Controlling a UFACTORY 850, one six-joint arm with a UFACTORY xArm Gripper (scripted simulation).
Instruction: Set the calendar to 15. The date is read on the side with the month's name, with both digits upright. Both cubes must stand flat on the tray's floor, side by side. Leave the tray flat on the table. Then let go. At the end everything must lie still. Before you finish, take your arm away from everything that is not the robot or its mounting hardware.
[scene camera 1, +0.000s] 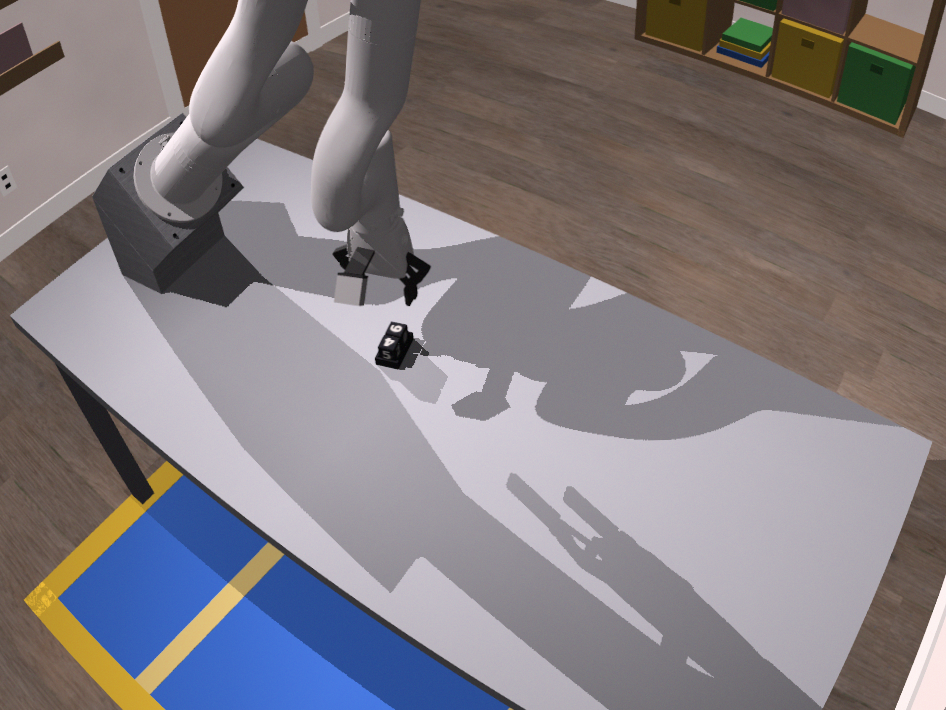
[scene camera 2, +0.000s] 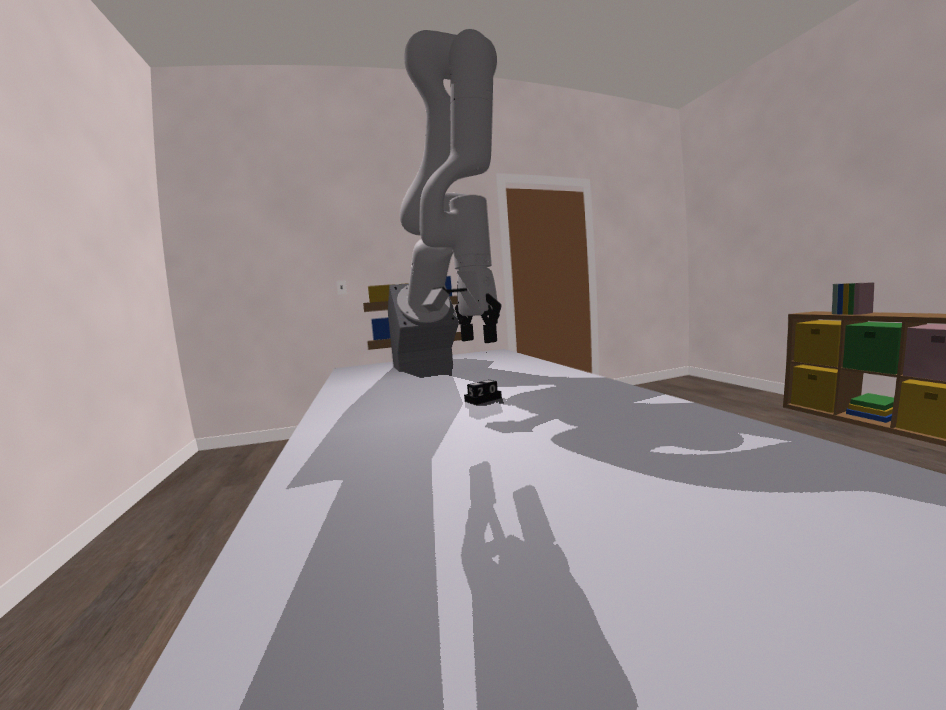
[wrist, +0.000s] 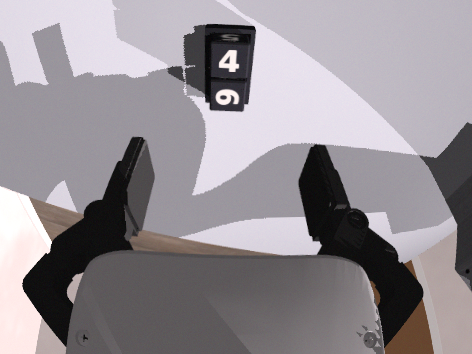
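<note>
You'd see the gripper (scene camera 1: 385, 295) in scene camera 1, and scene camera 2 has the gripper (scene camera 2: 478, 341) as well, as does the wrist view, with the gripper (wrist: 228, 159) there too. There's a cube (wrist: 229, 53), and there's also a cube (wrist: 225, 94).
</note>
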